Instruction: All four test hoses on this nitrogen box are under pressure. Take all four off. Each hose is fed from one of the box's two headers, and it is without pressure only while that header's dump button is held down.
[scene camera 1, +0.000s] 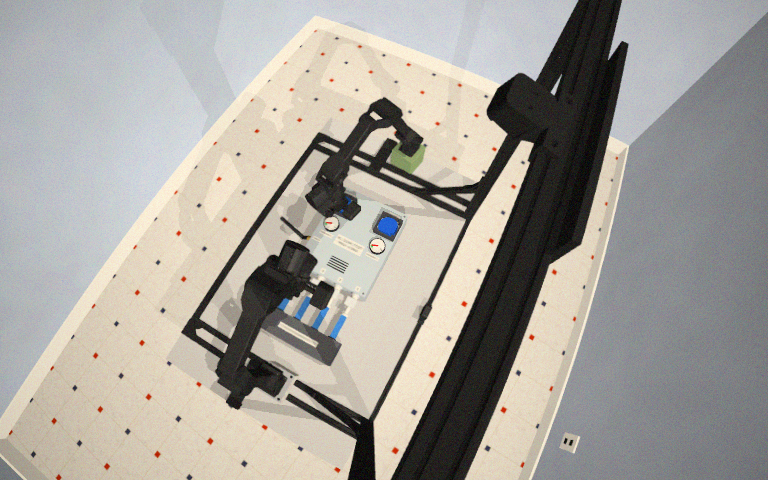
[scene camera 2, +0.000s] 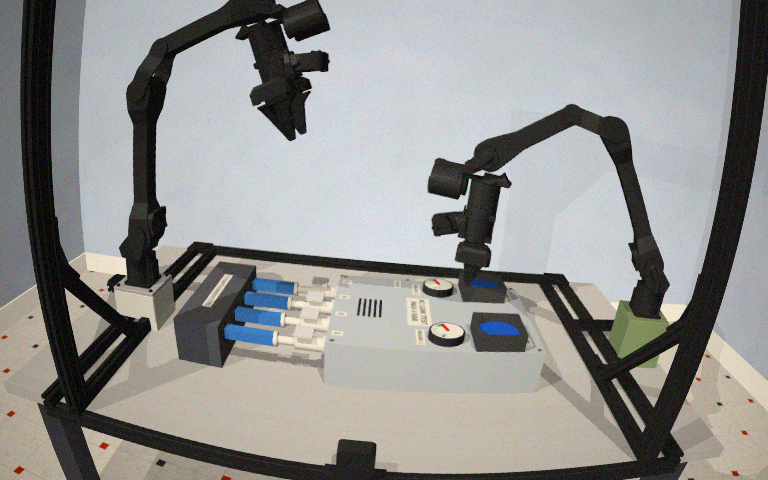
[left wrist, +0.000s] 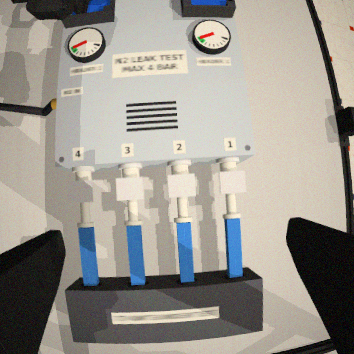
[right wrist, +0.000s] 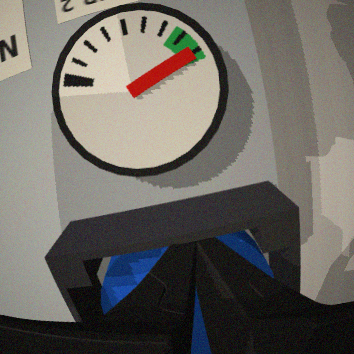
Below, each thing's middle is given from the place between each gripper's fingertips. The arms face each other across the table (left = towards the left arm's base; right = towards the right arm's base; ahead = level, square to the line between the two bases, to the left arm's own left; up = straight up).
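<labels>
The hose 4 (left wrist: 85, 234) is 120 mm ahead of my left hand, 70 mm to the left of it, and it's 310 mm below it too.
Measured from my right hand, the hose 4 is 40 mm below and 380 mm to the left.
</labels>
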